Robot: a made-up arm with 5 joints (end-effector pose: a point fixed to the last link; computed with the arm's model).
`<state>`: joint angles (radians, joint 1 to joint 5).
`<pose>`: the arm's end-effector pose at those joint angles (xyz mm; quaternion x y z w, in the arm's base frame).
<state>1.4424 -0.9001 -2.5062 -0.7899 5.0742</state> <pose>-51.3 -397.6 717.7 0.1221 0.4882 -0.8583 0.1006</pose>
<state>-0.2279 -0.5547 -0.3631 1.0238 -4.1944</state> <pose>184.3 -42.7 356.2 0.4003 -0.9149 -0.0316 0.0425</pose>
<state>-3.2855 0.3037 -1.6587 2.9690 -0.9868</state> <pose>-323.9 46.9 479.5 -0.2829 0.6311 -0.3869 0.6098</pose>
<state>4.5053 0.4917 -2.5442 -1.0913 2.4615</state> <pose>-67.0 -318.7 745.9 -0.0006 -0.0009 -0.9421 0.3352</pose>
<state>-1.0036 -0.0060 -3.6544 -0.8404 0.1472</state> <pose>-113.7 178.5 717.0 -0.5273 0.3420 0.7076 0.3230</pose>
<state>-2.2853 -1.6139 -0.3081 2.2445 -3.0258</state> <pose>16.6 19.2 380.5 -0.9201 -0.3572 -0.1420 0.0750</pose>
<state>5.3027 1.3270 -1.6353 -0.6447 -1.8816</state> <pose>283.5 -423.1 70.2 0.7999 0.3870 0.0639 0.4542</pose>
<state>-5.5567 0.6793 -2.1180 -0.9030 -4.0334</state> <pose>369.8 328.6 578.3 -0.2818 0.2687 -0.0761 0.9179</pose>
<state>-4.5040 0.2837 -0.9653 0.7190 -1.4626</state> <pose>-81.1 383.5 294.2 -0.0501 0.9986 -0.0185 0.0030</pose>
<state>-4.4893 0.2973 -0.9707 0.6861 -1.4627</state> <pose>-87.6 386.1 292.1 -0.0575 0.9983 -0.0063 0.0011</pose>
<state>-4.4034 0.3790 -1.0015 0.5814 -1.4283</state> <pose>-125.0 391.5 273.1 0.0831 -0.9963 -0.0200 0.0046</pose>
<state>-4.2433 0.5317 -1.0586 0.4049 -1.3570</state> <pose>-195.8 386.3 233.9 0.1271 -0.9900 -0.0574 0.0204</pose>
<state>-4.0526 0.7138 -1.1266 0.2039 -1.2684</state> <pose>-276.2 356.0 183.0 0.1768 -0.9787 -0.0924 0.0482</pose>
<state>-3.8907 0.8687 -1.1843 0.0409 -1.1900</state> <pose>-334.7 311.3 136.9 0.2166 -0.9666 -0.1129 0.0774</pose>
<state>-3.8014 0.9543 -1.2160 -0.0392 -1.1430</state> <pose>-361.1 280.1 110.2 0.2366 -0.9600 -0.1175 0.0930</pose>
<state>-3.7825 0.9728 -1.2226 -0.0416 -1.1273</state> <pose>-365.3 272.5 103.2 0.2383 -0.9603 -0.1123 0.0920</pose>
